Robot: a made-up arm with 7 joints. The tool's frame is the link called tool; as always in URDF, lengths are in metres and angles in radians.
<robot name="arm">
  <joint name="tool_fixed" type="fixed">
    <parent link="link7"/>
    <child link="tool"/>
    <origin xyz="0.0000 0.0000 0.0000" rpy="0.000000 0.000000 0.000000"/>
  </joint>
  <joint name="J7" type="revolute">
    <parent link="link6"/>
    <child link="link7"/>
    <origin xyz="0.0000 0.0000 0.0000" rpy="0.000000 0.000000 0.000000"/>
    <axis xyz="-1 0 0"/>
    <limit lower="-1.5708" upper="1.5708"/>
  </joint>
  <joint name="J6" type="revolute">
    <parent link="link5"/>
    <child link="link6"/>
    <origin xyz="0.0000 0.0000 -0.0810" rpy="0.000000 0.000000 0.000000"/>
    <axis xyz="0 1 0"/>
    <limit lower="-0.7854" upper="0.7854"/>
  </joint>
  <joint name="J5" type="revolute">
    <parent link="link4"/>
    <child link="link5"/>
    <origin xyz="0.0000 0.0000 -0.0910" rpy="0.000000 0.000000 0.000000"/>
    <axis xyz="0 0 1"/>
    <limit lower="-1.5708" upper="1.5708"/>
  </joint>
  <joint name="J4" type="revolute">
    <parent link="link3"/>
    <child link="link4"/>
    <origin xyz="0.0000 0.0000 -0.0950" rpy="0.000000 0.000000 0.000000"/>
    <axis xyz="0 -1 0"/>
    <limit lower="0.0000" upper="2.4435"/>
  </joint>
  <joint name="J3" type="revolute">
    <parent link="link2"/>
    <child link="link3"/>
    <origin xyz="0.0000 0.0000 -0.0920" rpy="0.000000 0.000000 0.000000"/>
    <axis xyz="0 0 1"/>
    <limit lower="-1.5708" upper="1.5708"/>
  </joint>
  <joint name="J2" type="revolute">
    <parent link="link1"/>
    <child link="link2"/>
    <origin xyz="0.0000 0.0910 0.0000" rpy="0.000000 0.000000 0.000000"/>
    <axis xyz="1 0 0"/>
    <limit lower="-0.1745" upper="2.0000"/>
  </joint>
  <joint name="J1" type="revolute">
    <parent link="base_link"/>
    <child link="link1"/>
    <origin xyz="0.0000 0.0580 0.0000" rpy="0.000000 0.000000 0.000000"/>
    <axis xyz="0 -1 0"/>
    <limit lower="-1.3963" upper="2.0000"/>
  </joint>
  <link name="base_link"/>
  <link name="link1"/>
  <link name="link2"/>
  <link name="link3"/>
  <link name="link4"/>
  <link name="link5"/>
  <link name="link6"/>
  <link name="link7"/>
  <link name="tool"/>
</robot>
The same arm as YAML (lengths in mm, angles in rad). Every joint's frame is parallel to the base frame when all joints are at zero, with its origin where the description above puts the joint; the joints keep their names.
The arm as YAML. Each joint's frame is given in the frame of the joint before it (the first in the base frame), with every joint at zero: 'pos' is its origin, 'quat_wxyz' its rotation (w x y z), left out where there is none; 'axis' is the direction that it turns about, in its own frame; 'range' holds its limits. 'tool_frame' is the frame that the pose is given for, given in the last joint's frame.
length_unit: mm
angle_unit: rad
joints:
  - joint: J1
    pos: [0.0, 58.0, 0.0]
    axis: [0.0, -1.0, 0.0]
    range: [-1.3963, 2.0]
  - joint: J2
    pos: [0.0, 91.0, 0.0]
    axis: [1.0, 0.0, 0.0]
    range: [-0.1745, 2.0]
  - joint: J3
    pos: [0.0, 0.0, -92.0]
    axis: [0.0, 0.0, 1.0]
    range: [-1.5708, 1.5708]
  - joint: J4
    pos: [0.0, 0.0, -95.0]
    axis: [0.0, -1.0, 0.0]
    range: [0.0, 2.4435]
  - joint: J5
    pos: [0.0, 0.0, -91.0]
    axis: [0.0, 0.0, 1.0]
    range: [-1.5708, 1.5708]
  - joint: J6
    pos: [0.0, 0.0, -81.0]
    axis: [0.0, 1.0, 0.0]
    range: [-0.7854, 0.7854]
  - joint: J7
    pos: [0.0, 0.0, 0.0]
    axis: [-1.0, 0.0, 0.0]
    range: [-1.5708, 1.5708]
tool_frame:
  pos: [0.0, 0.0, 0.0]

